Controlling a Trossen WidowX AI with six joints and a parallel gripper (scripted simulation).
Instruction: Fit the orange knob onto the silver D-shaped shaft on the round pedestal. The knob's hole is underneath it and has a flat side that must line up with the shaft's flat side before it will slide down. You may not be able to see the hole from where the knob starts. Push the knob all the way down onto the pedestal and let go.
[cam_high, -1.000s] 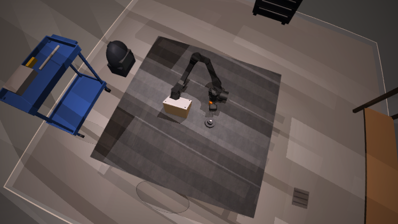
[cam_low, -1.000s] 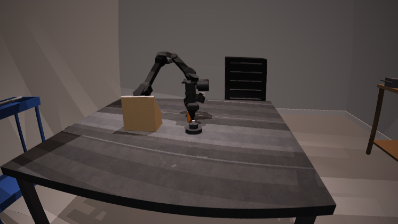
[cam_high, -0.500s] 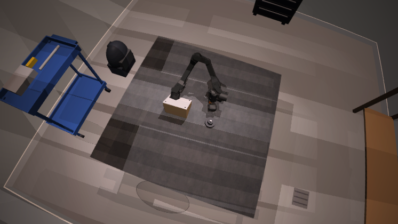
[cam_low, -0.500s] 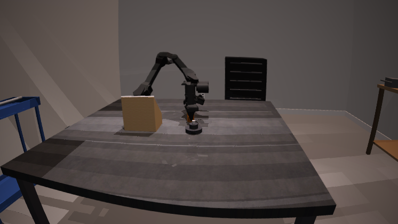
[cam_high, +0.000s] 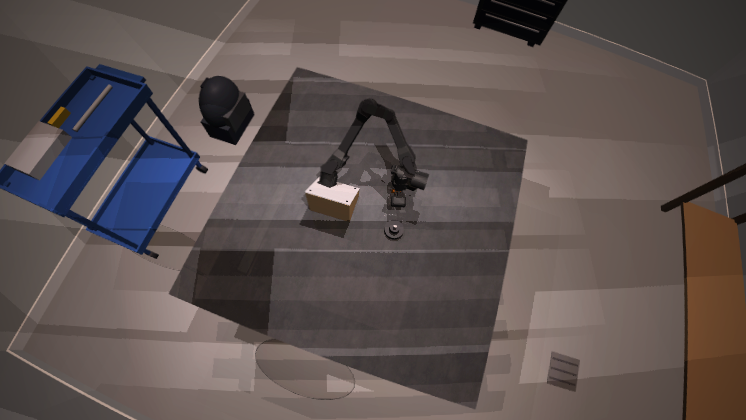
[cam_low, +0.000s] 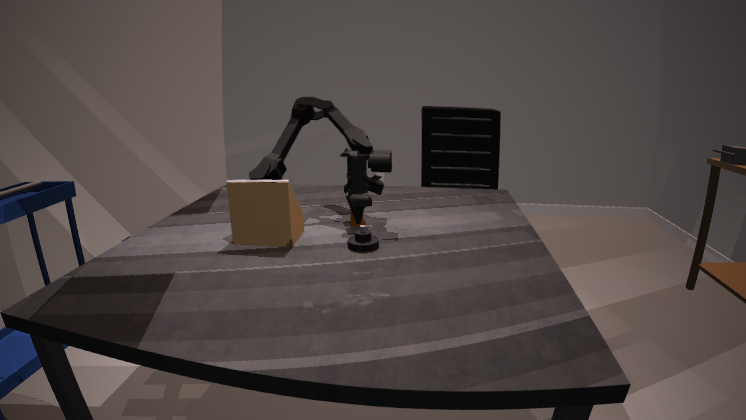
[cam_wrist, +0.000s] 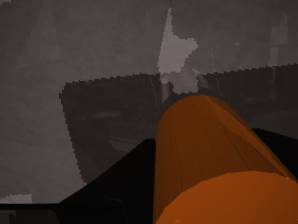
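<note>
The round dark pedestal lies 15 cm to the right of my gripper tip, 6 cm ahead of it and 1 cm above it. The rest, counted from my gripper tip: orange knob (3 cm above).
</note>
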